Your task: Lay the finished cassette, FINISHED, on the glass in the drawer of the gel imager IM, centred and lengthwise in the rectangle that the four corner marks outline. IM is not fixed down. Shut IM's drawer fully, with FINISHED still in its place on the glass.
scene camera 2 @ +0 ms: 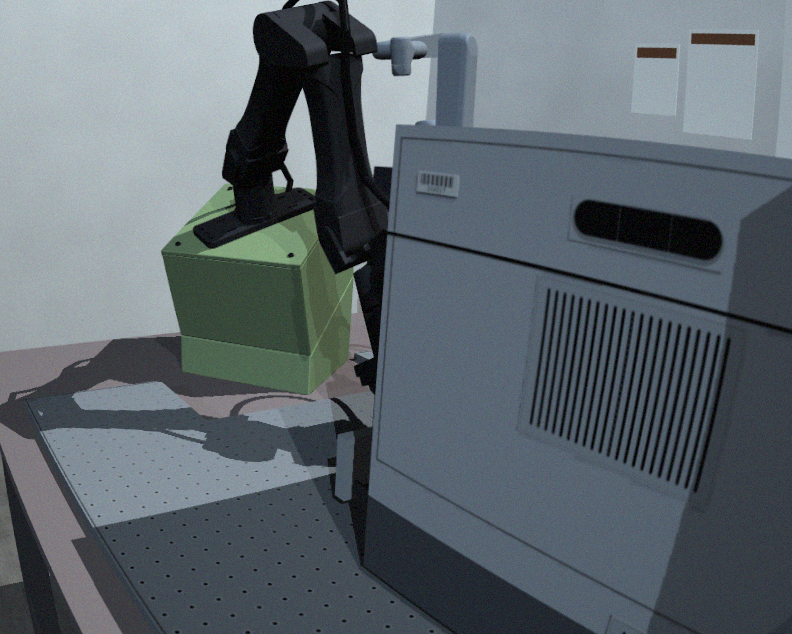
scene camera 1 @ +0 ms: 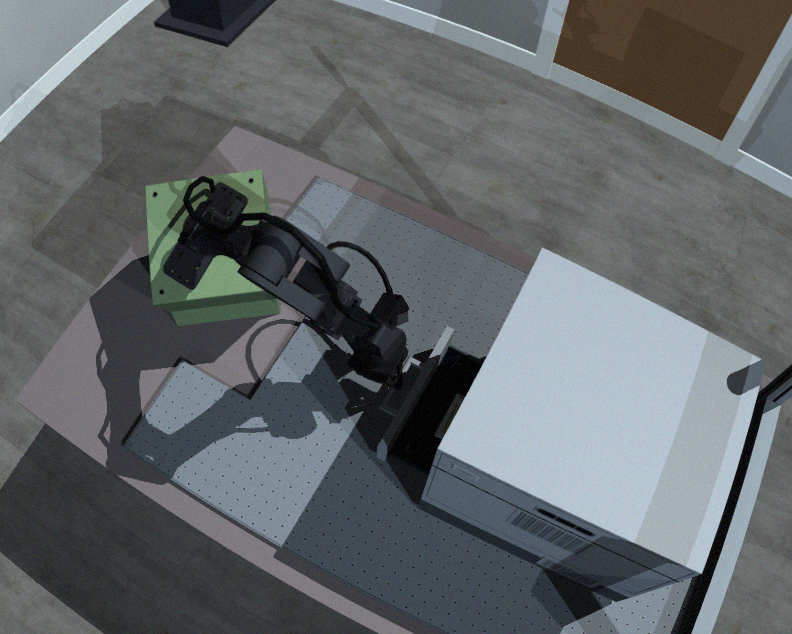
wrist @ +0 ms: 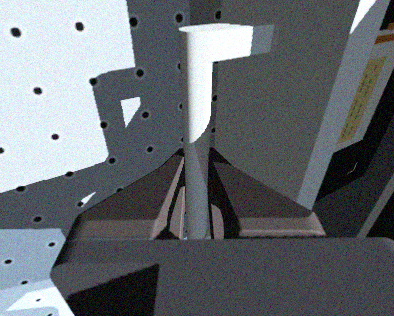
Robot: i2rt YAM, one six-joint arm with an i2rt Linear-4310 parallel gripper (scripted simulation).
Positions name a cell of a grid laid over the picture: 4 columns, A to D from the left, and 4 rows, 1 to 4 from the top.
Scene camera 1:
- my gripper: C3
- gel imager IM: D3
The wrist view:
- my gripper: B3
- gel imager IM: D3
